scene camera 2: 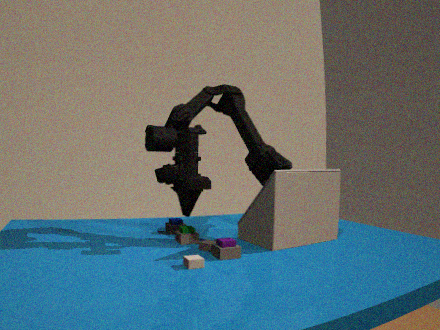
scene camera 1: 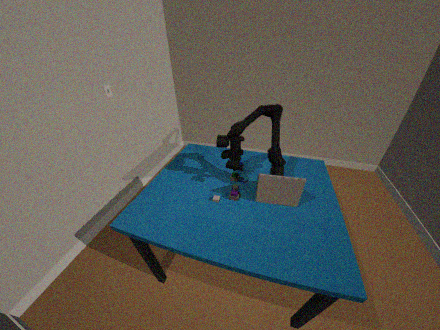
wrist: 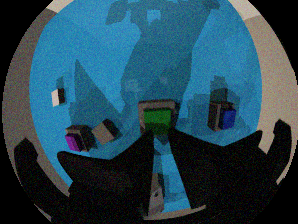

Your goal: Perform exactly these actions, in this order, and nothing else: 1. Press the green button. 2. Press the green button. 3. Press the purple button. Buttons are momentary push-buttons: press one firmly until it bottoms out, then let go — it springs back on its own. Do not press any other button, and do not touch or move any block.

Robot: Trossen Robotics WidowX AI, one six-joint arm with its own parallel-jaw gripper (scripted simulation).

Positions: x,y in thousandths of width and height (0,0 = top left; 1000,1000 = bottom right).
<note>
I see my gripper (scene camera 2: 424,656).
My gripper also shows in the wrist view (wrist: 539,596).
</note>
